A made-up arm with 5 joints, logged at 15 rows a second.
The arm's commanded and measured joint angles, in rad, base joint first. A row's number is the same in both.
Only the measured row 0 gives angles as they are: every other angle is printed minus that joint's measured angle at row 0.
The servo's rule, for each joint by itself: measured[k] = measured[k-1] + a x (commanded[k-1-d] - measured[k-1]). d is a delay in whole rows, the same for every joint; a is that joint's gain. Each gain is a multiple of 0.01, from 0.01 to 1. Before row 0 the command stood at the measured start. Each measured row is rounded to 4 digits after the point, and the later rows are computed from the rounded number. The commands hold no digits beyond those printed.
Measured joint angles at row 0: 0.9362, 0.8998, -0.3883, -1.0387, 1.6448
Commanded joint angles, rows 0 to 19: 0.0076, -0.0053, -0.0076, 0.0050, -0.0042; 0.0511, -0.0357, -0.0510, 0.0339, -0.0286; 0.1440, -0.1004, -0.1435, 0.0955, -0.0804; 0.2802, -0.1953, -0.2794, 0.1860, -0.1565; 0.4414, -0.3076, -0.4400, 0.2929, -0.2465; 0.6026, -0.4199, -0.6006, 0.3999, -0.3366; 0.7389, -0.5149, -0.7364, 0.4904, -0.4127; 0.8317, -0.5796, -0.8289, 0.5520, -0.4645; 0.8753, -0.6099, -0.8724, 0.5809, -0.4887; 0.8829, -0.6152, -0.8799, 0.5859, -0.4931; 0.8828, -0.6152, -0.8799, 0.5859, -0.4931; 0.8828, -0.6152, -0.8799, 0.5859, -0.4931; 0.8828, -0.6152, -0.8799, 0.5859, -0.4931; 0.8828, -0.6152, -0.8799, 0.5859, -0.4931; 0.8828, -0.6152, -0.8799, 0.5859, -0.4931; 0.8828, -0.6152, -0.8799, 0.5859, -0.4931; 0.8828, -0.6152, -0.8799, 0.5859, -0.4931; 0.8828, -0.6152, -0.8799, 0.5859, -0.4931; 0.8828, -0.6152, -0.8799, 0.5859, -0.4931; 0.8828, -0.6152, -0.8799, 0.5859, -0.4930
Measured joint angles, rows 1 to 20: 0.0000, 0.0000, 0.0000, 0.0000, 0.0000; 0.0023, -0.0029, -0.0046, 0.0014, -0.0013; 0.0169, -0.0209, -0.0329, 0.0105, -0.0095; 0.0550, -0.0646, -0.1004, 0.0343, -0.0308; 0.1226, -0.1365, -0.2096, 0.0768, -0.0685; 0.2182, -0.2306, -0.3501, 0.1373, -0.1219; 0.3335, -0.3347, -0.5029, 0.2108, -0.1863; 0.4551, -0.4338, -0.6453, 0.2891, -0.2542; 0.5681, -0.5140, -0.7573, 0.3627, -0.3173; 0.6603, -0.5667, -0.8275, 0.4238, -0.3687; 0.7271, -0.5934, -0.8595, 0.4692, -0.4060; 0.7738, -0.6054, -0.8719, 0.5019, -0.4321; 0.8065, -0.6108, -0.8768, 0.5254, -0.4504; 0.8294, -0.6132, -0.8787, 0.5423, -0.4632; 0.8454, -0.6143, -0.8794, 0.5545, -0.4722; 0.8566, -0.6148, -0.8797, 0.5633, -0.4785; 0.8645, -0.6150, -0.8798, 0.5696, -0.4829; 0.8700, -0.6151, -0.8799, 0.5742, -0.4860; 0.8738, -0.6152, -0.8799, 0.5775, -0.4881; 0.8765, -0.6152, -0.8799, 0.5799, -0.4896
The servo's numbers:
d 1
a 0.30 0.55 0.61 0.28 0.30

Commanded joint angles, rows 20 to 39: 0.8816, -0.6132, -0.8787, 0.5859, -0.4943; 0.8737, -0.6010, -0.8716, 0.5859, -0.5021; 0.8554, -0.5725, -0.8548, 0.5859, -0.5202; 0.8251, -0.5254, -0.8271, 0.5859, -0.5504; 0.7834, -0.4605, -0.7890, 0.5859, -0.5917; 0.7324, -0.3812, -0.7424, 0.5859, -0.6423; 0.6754, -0.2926, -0.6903, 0.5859, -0.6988; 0.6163, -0.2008, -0.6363, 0.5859, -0.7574; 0.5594, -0.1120, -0.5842, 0.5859, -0.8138; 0.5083, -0.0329, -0.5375, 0.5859, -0.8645; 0.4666, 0.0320, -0.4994, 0.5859, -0.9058; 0.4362, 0.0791, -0.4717, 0.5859, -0.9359; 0.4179, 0.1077, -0.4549, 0.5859, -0.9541; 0.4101, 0.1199, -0.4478, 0.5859, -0.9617; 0.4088, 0.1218, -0.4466, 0.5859, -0.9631; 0.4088, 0.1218, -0.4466, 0.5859, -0.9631; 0.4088, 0.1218, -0.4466, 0.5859, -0.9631; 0.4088, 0.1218, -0.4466, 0.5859, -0.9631; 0.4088, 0.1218, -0.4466, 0.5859, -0.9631; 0.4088, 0.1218, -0.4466, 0.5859, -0.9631
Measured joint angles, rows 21 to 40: 0.8784, -0.6152, -0.8799, 0.5816, -0.4906; 0.8794, -0.6141, -0.8792, 0.5828, -0.4917; 0.8777, -0.6069, -0.8746, 0.5837, -0.4948; 0.8710, -0.5880, -0.8625, 0.5843, -0.5024; 0.8572, -0.5536, -0.8409, 0.5847, -0.5168; 0.8351, -0.5024, -0.8092, 0.5850, -0.5393; 0.8043, -0.4357, -0.7685, 0.5853, -0.5702; 0.7656, -0.3570, -0.7208, 0.5855, -0.6088; 0.7208, -0.2711, -0.6693, 0.5856, -0.6534; 0.6724, -0.1836, -0.6174, 0.5857, -0.7015; 0.6232, -0.1007, -0.5687, 0.5858, -0.7504; 0.5762, -0.0277, -0.5264, 0.5858, -0.7970; 0.5342, 0.0310, -0.4930, 0.5858, -0.8387; 0.4993, 0.0732, -0.4698, 0.5858, -0.8733; 0.4725, 0.0989, -0.4564, 0.5858, -0.8998; 0.4534, 0.1115, -0.4504, 0.5858, -0.9188; 0.4400, 0.1172, -0.4481, 0.5858, -0.9321; 0.4306, 0.1197, -0.4472, 0.5858, -0.9414; 0.4241, 0.1209, -0.4468, 0.5858, -0.9479; 0.4195, 0.1214, -0.4467, 0.5858, -0.9525
